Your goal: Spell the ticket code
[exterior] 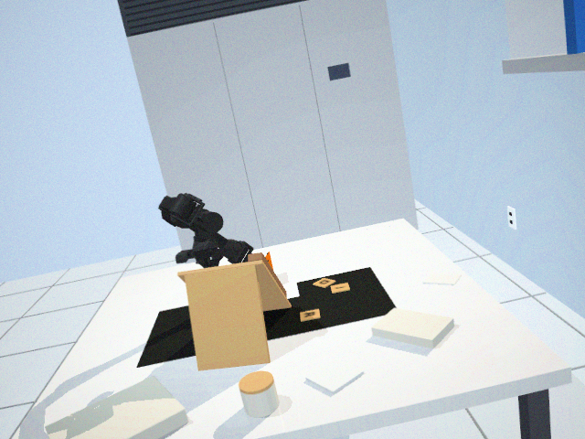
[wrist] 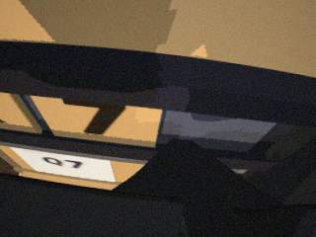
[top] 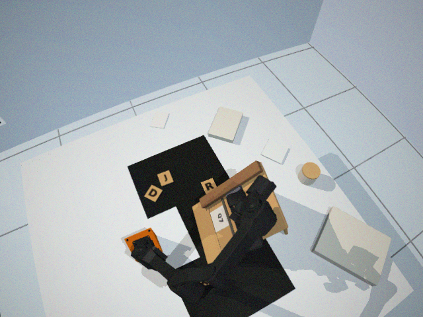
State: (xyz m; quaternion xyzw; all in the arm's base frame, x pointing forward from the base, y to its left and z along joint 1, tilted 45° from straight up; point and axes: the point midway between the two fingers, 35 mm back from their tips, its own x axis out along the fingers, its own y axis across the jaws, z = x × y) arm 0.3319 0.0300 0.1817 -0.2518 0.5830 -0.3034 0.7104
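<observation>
Now: gripper tip 9 cm to the right of the white ticket, 8 cm above it and 4 cm past it. The rest, counted from my gripper tip: pale box: 40 cm ahead, 23 cm to the right, 16 cm below; lidded jar: 40 cm ahead, 14 cm below, 12 cm to the left; black mat: 17 cm below, 14 cm behind, 12 cm to the left.
</observation>
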